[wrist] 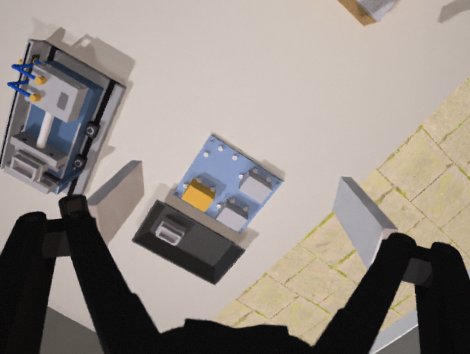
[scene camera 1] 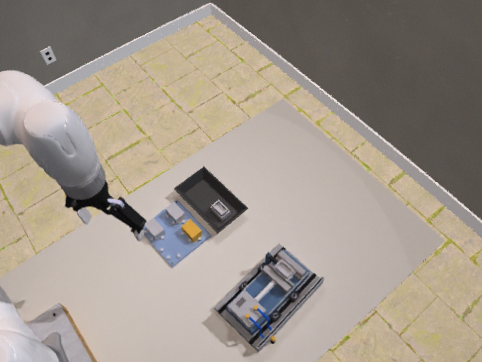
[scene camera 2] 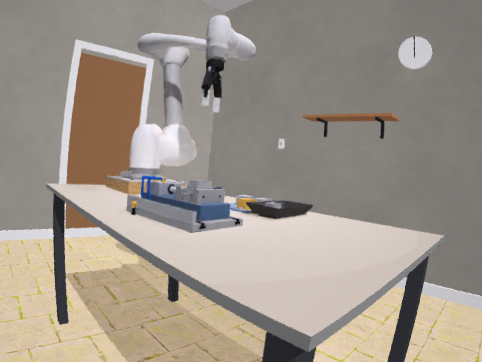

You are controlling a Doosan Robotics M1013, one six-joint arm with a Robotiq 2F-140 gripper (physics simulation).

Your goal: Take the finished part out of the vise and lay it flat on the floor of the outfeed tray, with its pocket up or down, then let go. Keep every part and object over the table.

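Places are measured from the arm's base along level axes (x left, y back, z up), in metres.
Pixels of known places: gripper, fingertip midpoint: (wrist: 240, 186) (scene camera 1: 114, 228) (scene camera 2: 210, 109).
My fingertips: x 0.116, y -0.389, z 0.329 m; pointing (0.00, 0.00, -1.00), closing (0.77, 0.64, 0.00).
Behind a point stands the place of what it marks.
The finished part, light grey with a rectangular pocket facing up (scene camera 1: 286, 269) {y -0.762, x -0.125, z 0.040 m} (wrist: 27, 167) {y -0.758, x -0.122, z 0.041 m}, sits in the jaws at one end of the blue and grey vise (scene camera 1: 242, 307) {y -0.589, x -0.149, z 0.036 m} (scene camera 2: 165, 212) {y -0.760, x -0.223, z -0.029 m} (wrist: 60, 92) {y -0.583, x -0.144, z 0.036 m}. The black outfeed tray (scene camera 1: 200, 192) {y -0.698, x 0.304, z -0.048 m} (scene camera 2: 280, 210) {y -0.790, x 0.159, z -0.026 m} (wrist: 200, 246) {y -0.709, x 0.281, z -0.048 m} stands apart from the vise and holds a similar grey pocketed part (scene camera 1: 220, 209) {y -0.718, x 0.195, z -0.028 m} (wrist: 170, 232) {y -0.705, x 0.192, z -0.013 m}, pocket up, near one end. My gripper (scene camera 1: 111, 225) {y -0.389, x 0.116, z 0.329 m} (scene camera 2: 211, 102) {y -0.389, x 0.116, z 0.329 m} (wrist: 240, 186) {y -0.389, x 0.116, z 0.329 m} is open and empty, high above the table. In the wrist view, the blue plate and most of the tray show between its fingers, and the vise lies beyond the left finger.
A blue pegged plate (scene camera 1: 172, 252) {y -0.504, x 0.155, z -0.052 m} (wrist: 212, 162) {y -0.522, x 0.154, z -0.052 m} lies beside the tray, bearing a yellow block (scene camera 1: 191, 230) {y -0.593, x 0.174, z -0.016 m} (scene camera 2: 246, 203) (wrist: 198, 195) {y -0.587, x 0.177, z -0.016 m} and two grey blocks. Blue handles with yellow ends stand at the vise's far end. The arm's base board (scene camera 2: 125, 185) {y -0.120, x -0.134, z -0.025 m} is on the table. The table edge runs near the tray.
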